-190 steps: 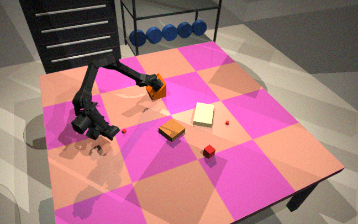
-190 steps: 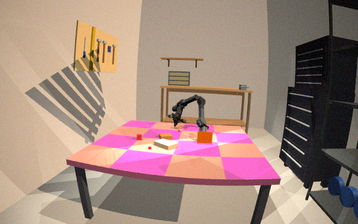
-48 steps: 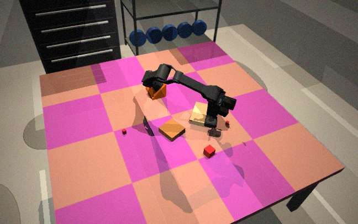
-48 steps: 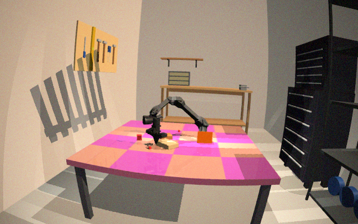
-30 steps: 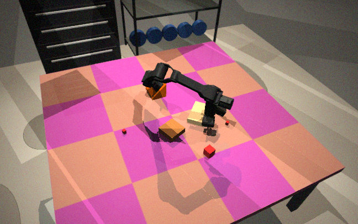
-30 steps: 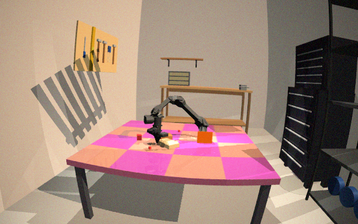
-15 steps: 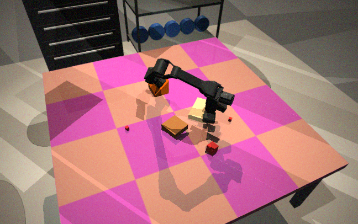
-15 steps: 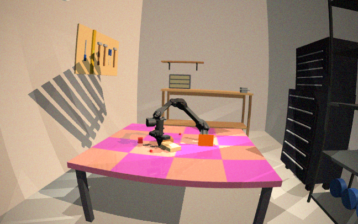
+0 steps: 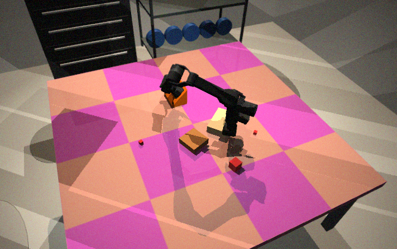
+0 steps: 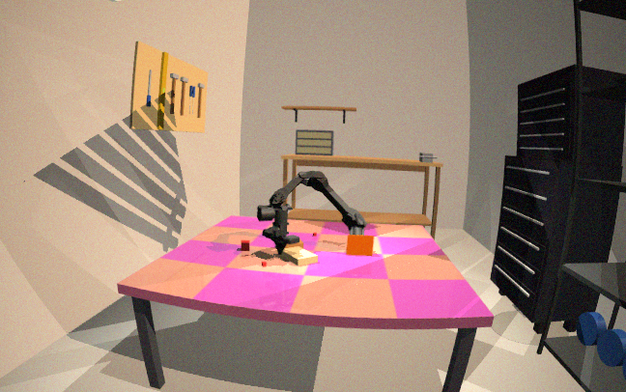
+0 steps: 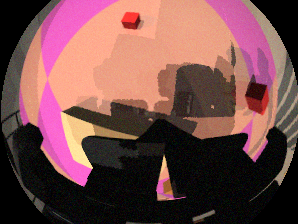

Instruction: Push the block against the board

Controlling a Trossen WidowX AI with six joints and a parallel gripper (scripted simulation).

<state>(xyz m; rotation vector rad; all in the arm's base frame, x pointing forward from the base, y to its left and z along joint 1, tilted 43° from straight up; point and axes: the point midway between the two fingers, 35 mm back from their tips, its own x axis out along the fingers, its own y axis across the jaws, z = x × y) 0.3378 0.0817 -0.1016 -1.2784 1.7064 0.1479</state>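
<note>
Now: the board 80 mm behind my gripper tip. From my gripper tip the other things lie so: square block: 20 mm behind, 180 mm to the right; then red cube: 180 mm ahead, 80 mm to the right, 10 mm above.
</note>
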